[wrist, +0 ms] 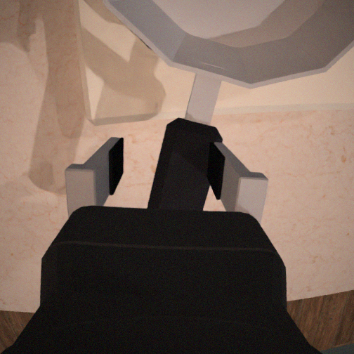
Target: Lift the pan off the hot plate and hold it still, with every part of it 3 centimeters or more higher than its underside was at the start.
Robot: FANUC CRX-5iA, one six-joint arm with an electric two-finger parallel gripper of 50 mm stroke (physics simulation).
Labels:
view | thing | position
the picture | my gripper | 165, 157
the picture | cream hot plate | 123, 80
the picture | grey pan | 247, 50

